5 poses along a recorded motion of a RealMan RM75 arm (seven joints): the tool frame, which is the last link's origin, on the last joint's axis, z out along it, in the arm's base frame.
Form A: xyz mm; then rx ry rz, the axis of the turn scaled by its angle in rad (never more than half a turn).
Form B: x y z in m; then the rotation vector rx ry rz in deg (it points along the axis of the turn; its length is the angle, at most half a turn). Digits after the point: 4 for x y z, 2 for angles.
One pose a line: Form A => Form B
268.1, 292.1, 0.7, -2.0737, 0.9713, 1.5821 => 0.2681, 0.2921, 0.0007, -118.81, 55.65, 90.65
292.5, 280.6, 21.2, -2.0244, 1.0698, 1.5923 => 0.2925, 0.2806, 0.0212, -115.99, 61.30, 91.23
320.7, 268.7, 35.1, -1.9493, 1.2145, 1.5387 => 0.3207, 0.2687, 0.0351, -111.69, 69.59, 88.16
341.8, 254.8, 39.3, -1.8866, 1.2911, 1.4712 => 0.3418, 0.2548, 0.0393, -108.09, 73.97, 84.29
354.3, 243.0, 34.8, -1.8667, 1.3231, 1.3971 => 0.3543, 0.2430, 0.0348, -106.95, 75.81, 80.05
